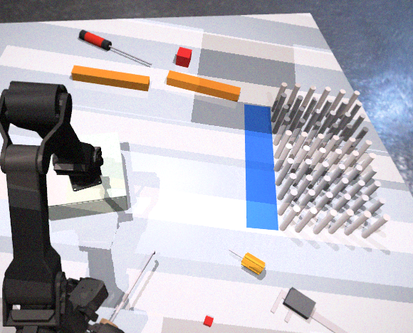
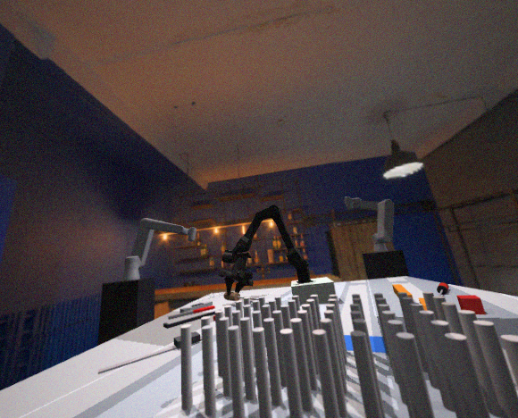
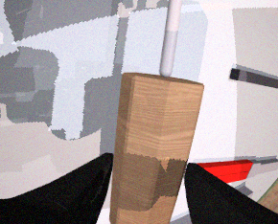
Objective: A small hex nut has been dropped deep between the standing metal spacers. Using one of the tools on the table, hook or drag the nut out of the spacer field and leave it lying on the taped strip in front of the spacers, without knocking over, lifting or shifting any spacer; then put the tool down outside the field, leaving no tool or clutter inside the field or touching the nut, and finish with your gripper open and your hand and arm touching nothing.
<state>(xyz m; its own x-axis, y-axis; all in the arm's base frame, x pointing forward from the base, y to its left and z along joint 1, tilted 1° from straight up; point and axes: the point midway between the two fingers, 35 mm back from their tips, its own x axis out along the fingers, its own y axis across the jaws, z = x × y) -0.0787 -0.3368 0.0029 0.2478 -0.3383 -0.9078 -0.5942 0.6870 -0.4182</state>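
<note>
Right now my gripper tip is 80 mm short of the wooden-handled tool, 70 mm to the right of it and 10 mm above it. Also, from my gripper tip: yellow-handled tool (360 mm ahead, 50 mm to the left, 30 mm below); blue taped strip (520 mm ahead, 290 mm to the left, 40 mm below); small red cube (220 mm ahead, 40 mm to the right, 30 mm below).
</note>
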